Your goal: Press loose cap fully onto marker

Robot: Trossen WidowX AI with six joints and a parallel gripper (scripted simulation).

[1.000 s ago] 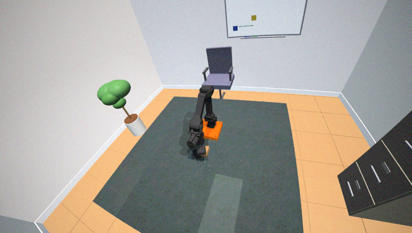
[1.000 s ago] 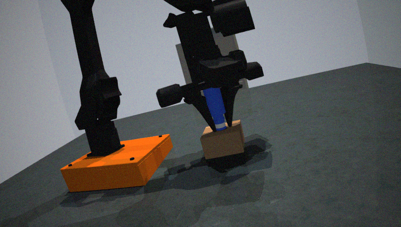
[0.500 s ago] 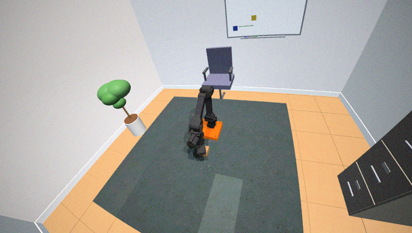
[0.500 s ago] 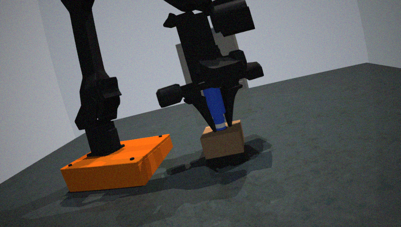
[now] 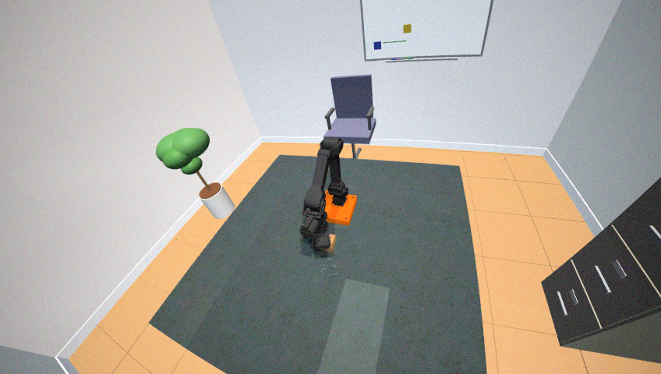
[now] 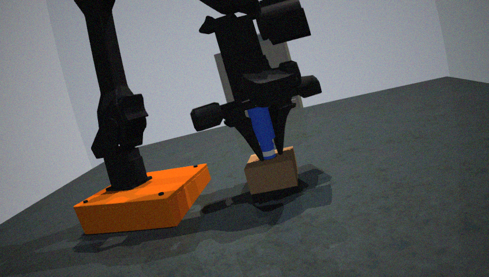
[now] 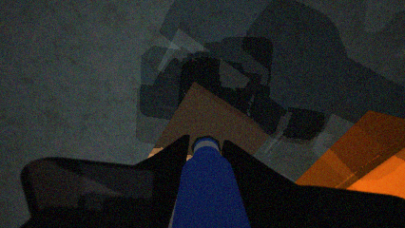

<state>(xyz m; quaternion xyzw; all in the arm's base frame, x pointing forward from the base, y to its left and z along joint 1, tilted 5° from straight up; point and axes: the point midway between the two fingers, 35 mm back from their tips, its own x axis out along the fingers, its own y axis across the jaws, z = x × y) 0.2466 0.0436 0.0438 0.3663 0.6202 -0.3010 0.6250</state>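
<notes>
Now: the white band 10 mm above my gripper tip. From my gripper tip the other things lie so: tan holder block (20 mm below); blue cap (50 mm above).
</notes>
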